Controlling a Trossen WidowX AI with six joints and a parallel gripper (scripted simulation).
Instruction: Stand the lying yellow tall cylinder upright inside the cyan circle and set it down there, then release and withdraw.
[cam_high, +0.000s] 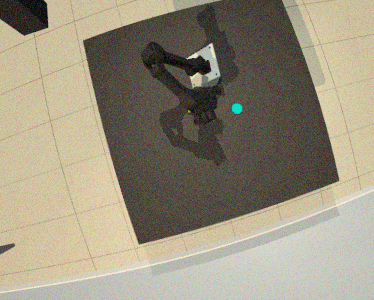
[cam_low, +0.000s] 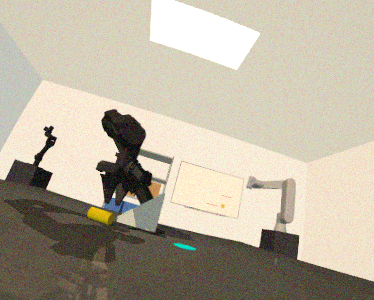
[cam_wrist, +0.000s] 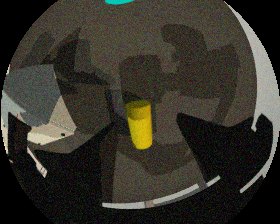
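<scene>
Right now my gripper tip is 10 mm past the yellow tall cylinder, 20 mm to the left of it and 40 mm above it. Round my gripper tip: cyan circle: 20 mm ahead, 220 mm to the left, 50 mm below.
</scene>
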